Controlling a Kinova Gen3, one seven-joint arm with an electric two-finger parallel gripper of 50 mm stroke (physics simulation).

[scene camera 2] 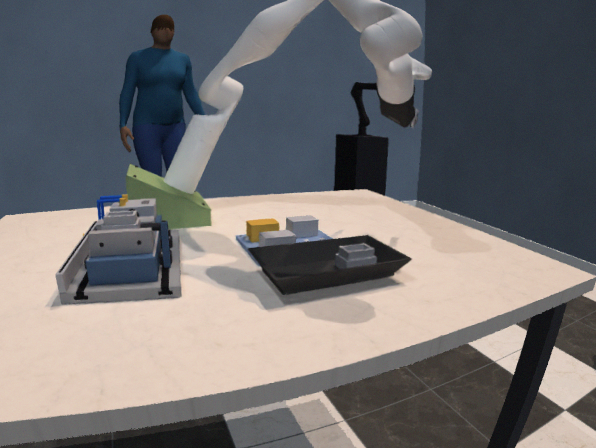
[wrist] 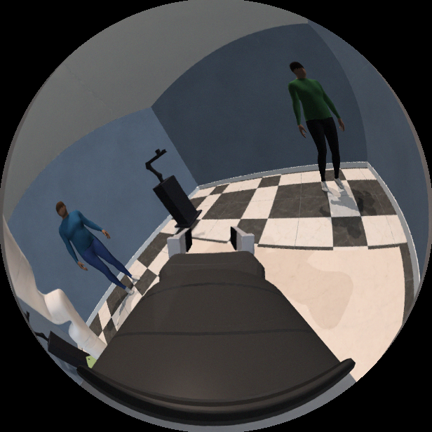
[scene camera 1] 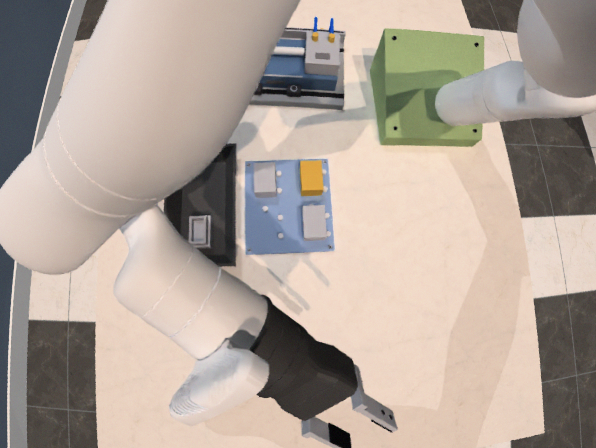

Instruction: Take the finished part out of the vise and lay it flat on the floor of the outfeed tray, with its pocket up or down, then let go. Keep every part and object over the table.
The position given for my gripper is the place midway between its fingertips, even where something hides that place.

Observation:
I see my gripper (scene camera 2: 404, 118), an orange block (scene camera 1: 311, 178) and a finished part (scene camera 2: 355, 255).
My gripper shows as well in the wrist view (wrist: 210, 235).

